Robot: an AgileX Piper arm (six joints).
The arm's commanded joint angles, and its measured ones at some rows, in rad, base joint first. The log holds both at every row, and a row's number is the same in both.
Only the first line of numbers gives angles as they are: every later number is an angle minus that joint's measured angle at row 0.
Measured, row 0:
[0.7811 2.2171 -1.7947 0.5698 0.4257 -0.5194]
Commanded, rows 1 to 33:
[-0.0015 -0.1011 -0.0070 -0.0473 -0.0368 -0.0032]
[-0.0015 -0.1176 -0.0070 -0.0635 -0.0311 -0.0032]
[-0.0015 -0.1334 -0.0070 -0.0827 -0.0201 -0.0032]
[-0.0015 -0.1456 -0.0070 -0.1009 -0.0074 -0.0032]
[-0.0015 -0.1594 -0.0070 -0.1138 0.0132 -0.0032]
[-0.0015 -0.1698 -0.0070 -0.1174 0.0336 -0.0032]
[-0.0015 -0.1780 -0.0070 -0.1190 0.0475 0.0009]
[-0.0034 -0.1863 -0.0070 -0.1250 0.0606 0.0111]
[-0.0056 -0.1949 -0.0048 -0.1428 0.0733 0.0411]
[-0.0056 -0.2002 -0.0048 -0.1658 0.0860 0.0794]
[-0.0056 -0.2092 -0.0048 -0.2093 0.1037 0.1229]
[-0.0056 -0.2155 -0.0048 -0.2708 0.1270 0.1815]
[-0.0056 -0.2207 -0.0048 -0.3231 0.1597 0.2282]
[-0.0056 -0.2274 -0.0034 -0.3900 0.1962 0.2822]
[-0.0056 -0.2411 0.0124 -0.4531 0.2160 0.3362]
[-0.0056 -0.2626 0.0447 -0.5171 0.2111 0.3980]
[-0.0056 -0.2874 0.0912 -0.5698 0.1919 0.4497]
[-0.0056 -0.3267 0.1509 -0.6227 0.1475 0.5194]
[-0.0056 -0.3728 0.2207 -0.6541 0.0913 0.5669]
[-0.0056 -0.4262 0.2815 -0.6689 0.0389 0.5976]
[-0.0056 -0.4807 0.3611 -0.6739 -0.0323 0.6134]
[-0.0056 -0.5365 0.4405 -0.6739 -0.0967 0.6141]
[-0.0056 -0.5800 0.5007 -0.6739 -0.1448 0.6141]
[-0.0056 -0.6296 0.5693 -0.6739 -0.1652 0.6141]
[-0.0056 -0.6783 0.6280 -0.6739 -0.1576 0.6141]
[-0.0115 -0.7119 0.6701 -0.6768 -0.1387 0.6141]
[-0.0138 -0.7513 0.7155 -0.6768 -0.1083 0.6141]
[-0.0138 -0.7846 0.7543 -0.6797 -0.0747 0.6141]
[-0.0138 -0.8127 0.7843 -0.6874 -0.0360 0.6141]
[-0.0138 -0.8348 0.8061 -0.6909 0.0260 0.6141]
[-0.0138 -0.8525 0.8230 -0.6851 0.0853 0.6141]
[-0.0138 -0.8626 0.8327 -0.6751 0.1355 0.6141]
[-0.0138 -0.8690 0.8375 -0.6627 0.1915 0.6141]
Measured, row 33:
[-0.0081 -0.8165 0.7904 -0.6735 0.0181 0.6114]
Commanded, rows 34 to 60:
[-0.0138 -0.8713 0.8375 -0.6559 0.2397 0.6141]
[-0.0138 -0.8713 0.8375 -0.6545 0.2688 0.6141]
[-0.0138 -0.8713 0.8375 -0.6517 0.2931 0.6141]
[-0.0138 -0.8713 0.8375 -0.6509 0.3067 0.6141]
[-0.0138 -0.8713 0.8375 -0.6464 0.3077 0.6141]
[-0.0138 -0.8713 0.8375 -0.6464 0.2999 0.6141]
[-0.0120 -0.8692 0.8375 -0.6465 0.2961 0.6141]
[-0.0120 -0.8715 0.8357 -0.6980 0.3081 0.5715]
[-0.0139 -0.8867 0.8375 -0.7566 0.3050 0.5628]
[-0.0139 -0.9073 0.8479 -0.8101 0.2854 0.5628]
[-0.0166 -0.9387 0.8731 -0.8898 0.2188 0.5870]
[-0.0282 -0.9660 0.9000 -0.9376 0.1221 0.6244]
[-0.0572 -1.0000 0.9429 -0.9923 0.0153 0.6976]
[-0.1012 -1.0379 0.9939 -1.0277 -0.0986 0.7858]
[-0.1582 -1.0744 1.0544 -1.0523 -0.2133 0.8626]
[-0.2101 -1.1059 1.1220 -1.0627 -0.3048 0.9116]
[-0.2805 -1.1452 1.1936 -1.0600 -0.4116 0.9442]
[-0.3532 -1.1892 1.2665 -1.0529 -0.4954 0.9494]
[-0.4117 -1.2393 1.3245 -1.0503 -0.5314 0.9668]
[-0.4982 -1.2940 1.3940 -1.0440 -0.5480 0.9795]
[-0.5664 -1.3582 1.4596 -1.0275 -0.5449 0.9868]
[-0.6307 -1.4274 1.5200 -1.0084 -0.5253 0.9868]
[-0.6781 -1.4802 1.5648 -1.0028 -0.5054 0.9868]
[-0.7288 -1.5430 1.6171 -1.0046 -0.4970 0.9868]
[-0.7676 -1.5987 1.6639 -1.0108 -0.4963 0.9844]
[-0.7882 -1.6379 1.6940 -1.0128 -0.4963 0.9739]
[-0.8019 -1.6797 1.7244 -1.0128 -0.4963 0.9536]
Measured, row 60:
[-0.7057 -1.5247 1.6004 -1.0081 -0.4835 0.9797]
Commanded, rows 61 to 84:
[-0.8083 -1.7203 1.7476 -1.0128 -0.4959 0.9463]
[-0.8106 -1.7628 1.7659 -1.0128 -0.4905 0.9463]
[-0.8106 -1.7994 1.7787 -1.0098 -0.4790 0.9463]
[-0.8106 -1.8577 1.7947 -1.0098 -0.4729 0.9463]
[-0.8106 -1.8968 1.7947 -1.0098 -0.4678 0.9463]
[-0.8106 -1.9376 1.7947 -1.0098 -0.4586 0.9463]
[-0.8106 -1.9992 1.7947 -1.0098 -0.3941 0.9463]
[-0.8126 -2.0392 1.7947 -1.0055 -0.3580 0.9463]
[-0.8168 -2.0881 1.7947 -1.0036 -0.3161 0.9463]
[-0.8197 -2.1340 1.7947 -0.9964 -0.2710 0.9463]
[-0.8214 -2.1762 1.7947 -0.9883 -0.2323 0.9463]
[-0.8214 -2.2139 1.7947 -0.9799 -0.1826 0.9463]
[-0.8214 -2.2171 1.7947 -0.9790 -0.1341 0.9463]
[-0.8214 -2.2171 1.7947 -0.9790 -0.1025 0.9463]
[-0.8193 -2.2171 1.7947 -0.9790 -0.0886 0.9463]
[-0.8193 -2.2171 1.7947 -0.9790 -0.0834 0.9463]
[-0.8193 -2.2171 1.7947 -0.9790 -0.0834 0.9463]
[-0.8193 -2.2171 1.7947 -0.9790 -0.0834 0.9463]
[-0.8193 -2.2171 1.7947 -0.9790 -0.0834 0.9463]
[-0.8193 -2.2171 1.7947 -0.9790 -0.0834 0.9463]
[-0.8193 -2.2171 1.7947 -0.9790 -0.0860 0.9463]
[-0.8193 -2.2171 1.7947 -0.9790 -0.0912 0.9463]
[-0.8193 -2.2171 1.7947 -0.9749 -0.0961 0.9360]
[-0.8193 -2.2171 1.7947 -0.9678 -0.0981 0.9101]
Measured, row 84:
[-0.8164 -2.2094 1.7923 -0.9815 -0.0892 0.9521]
